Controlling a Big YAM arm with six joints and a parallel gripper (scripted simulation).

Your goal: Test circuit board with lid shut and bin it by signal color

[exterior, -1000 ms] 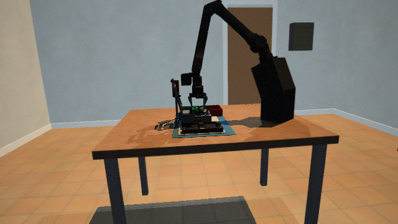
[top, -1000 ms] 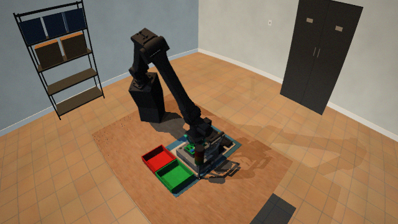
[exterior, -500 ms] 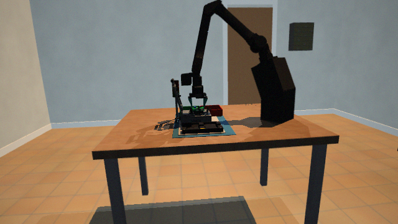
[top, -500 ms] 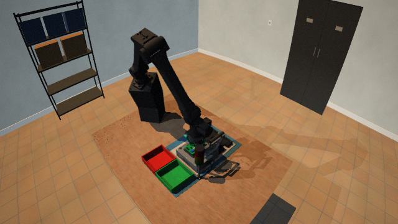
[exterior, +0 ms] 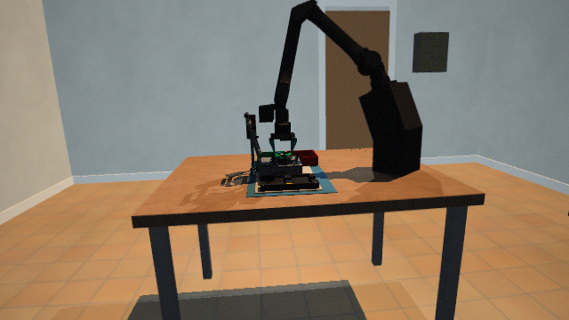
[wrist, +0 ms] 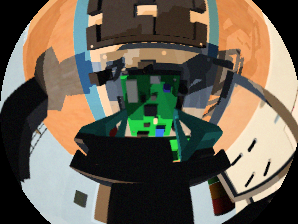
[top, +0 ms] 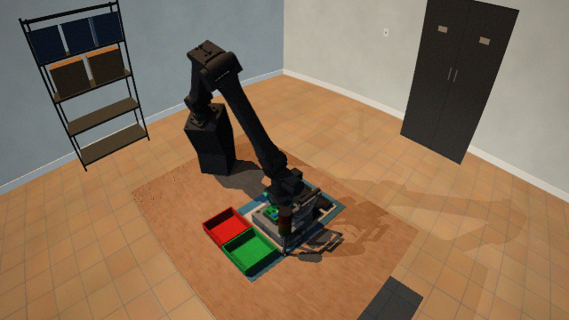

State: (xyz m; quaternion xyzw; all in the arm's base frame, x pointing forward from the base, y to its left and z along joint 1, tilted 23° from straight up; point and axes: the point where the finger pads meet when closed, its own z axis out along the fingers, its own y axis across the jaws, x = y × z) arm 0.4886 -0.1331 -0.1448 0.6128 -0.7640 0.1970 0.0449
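Right now the green circuit board is right at my hand. Also, from my hand: green bin (1 cm behind, 21 cm to the right, 7 cm below); then tester lid (12 cm ahead, 3 cm to the right, 9 cm above); then red bin (15 cm behind, 17 cm to the right, 7 cm below).
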